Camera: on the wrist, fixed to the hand. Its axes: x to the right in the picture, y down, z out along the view.
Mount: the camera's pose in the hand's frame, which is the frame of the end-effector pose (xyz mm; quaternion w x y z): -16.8 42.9 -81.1 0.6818 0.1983 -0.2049 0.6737
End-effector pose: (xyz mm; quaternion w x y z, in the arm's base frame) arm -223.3 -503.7 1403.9 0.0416 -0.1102 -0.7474 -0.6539
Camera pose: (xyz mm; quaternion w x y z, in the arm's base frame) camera -204.2 -580.4 1453.4 0.3376 -0.7044 -0.5735 -0.2470
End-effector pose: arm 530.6 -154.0 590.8 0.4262 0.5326 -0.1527 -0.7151
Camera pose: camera 623.3 -147.2 598.9 0.6354 0.1982 -0.6920 -0.2793
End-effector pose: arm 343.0 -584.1 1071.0 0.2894 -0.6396 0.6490 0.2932
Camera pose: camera 300.3 -633.5 1137.6 0.2596 0.1186 0.8722 0.3972
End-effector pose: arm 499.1 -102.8 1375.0 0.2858 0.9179 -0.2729 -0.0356
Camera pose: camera 482.2 -82.6 1464.5 0.0191 -0.4914 0.8701 -0.0343
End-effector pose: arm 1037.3 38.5 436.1 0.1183 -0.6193 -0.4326 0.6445
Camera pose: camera 1130.2 34.6 429.0 0.3194 0.5581 -0.2258 -0.7318
